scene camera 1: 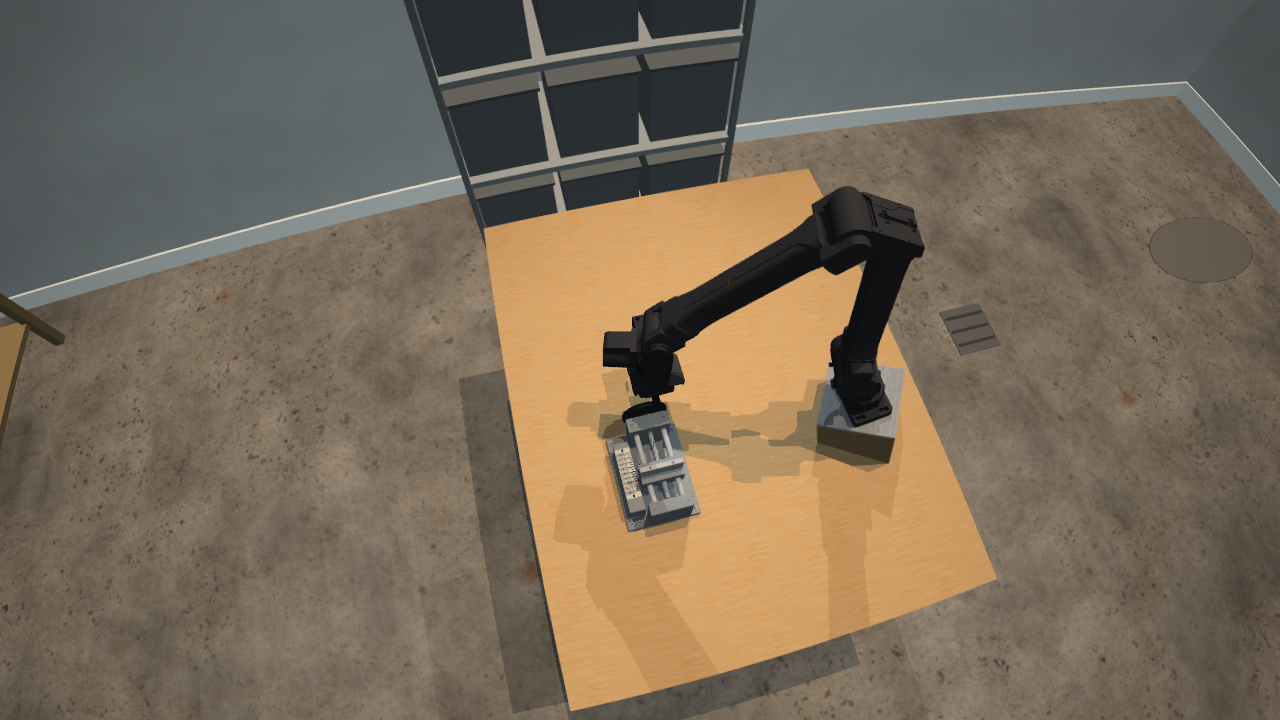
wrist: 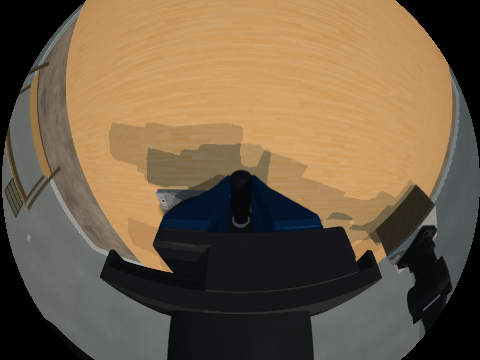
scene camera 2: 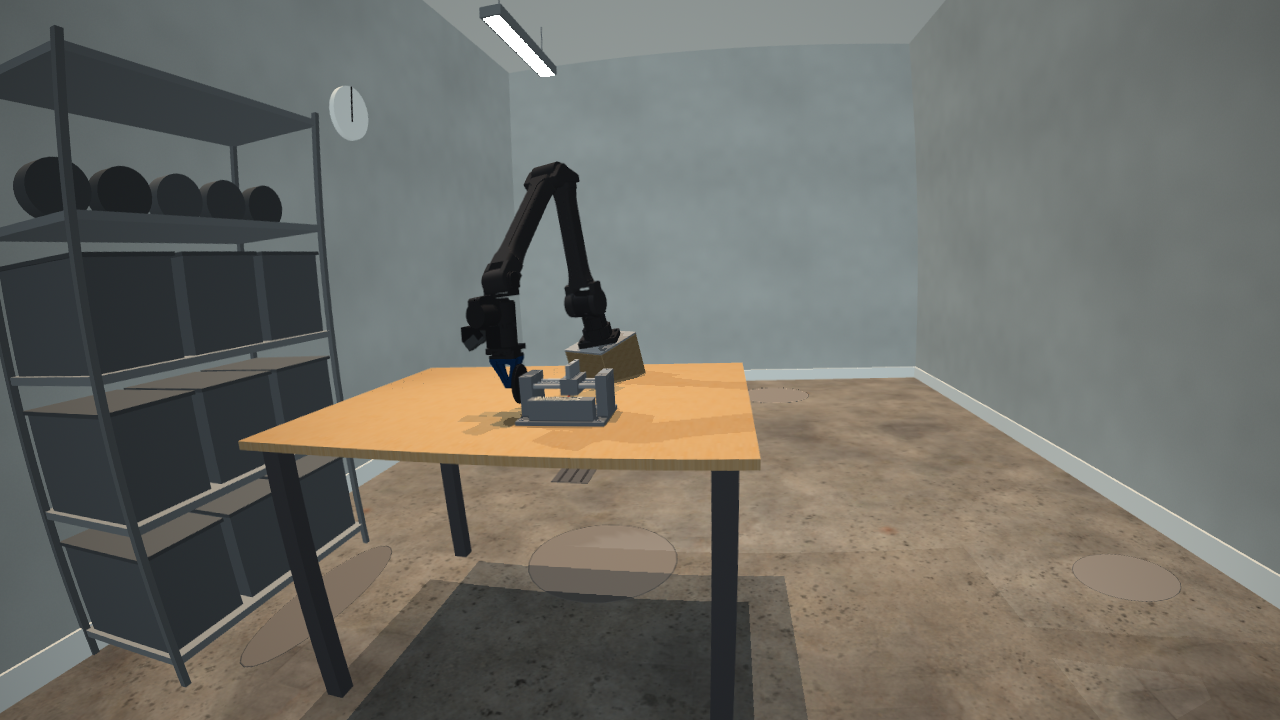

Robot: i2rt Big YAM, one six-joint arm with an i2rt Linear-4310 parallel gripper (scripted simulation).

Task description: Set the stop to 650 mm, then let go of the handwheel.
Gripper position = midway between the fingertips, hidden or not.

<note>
In view: my gripper (scene camera 1: pixel 653 393), a black handwheel (wrist: pixel 241 180) and a grey stop fixture (scene camera 1: pixel 667 471).
My gripper shows as well in the wrist view (wrist: pixel 241 182) and in scene camera 2 (scene camera 2: pixel 509 387).
</note>
